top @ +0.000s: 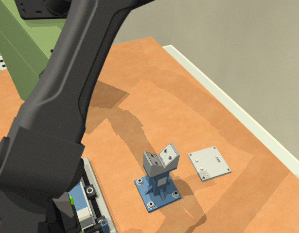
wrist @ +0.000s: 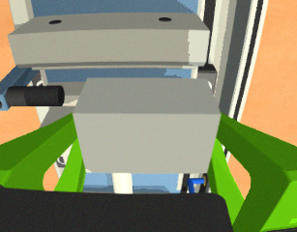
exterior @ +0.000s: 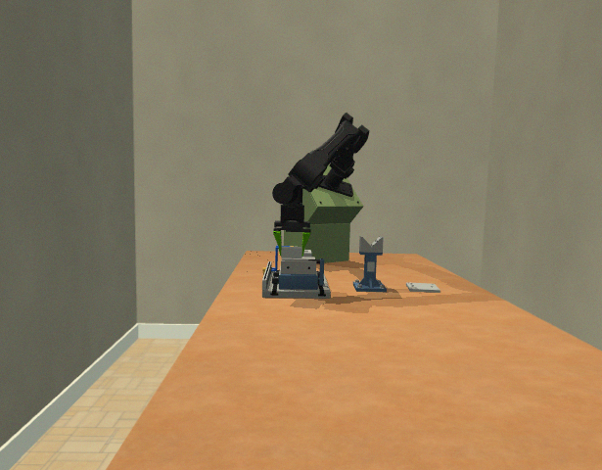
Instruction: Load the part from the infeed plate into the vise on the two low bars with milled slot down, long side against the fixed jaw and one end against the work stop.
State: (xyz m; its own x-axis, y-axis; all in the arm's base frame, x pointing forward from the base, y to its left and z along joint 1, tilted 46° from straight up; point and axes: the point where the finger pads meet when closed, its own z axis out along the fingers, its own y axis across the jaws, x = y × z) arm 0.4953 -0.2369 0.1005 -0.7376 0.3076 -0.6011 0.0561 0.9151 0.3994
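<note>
Right now my hand is 3 cm past the moving jaw, 2 cm to the right of it and 4 cm above it. Round my hand: fixed jaw: 4 cm ahead, 2 cm to the left, 4 cm below; grey part: right at my hand; work stop: 1 cm ahead, 7 cm to the left, 2 cm below.
</note>
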